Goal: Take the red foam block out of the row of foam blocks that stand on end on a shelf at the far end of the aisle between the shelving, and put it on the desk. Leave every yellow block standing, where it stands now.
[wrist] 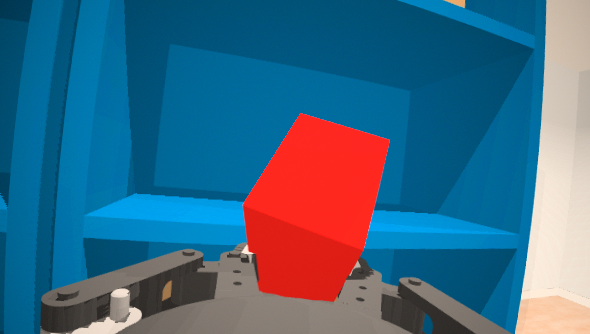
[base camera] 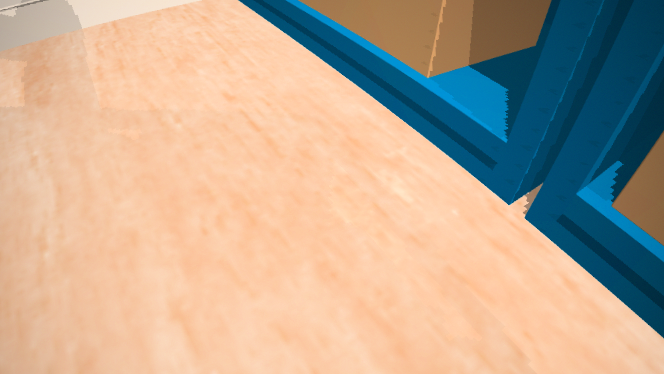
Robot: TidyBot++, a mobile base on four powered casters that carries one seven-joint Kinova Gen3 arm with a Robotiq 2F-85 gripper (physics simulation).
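Frame: origin at the arm's base, x ahead, y left, z up, level; centimetres.
Where they show: gripper, fingertip midpoint: (wrist: 300, 258).
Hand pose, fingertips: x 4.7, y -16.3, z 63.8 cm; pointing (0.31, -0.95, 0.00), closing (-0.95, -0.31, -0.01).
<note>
After its pixels a point has its place.
The red foam block (wrist: 320, 185) @(x 2.7, y -11.5, z 68.4 cm) is between the fingers of my gripper (wrist: 300, 258) @(x 4.7, y -16.3, z 63.8 cm) in the wrist view. The gripper is shut on it, and the block sticks out past the fingertips, tilted a little. Its lower end is hidden behind the gripper's body. Behind the block is a blue shelf unit (wrist: 530, 150) @(x -28.2, y -75.7, z 78.2 cm) with an open compartment. The desk and the yellow blocks do not show in either view. The gripper does not show in the base camera view.
In the base camera view, blue shelving (base camera: 530, 90) @(x 48.3, y -20.5, z -24.9 cm) with brown boxes (base camera: 380, 30) @(x 71.9, y -6.0, z -29.4 cm) stands along the right side of the wooden floor (base camera: 250, 200) @(x 44.1, y 10.1, z -40.0 cm). A narrow gap parts two shelf units. In the wrist view, a pale wall (wrist: 560, 175) @(x -163.1, y -355.2, z 88.5 cm) is at the right, past the shelf unit's edge.
</note>
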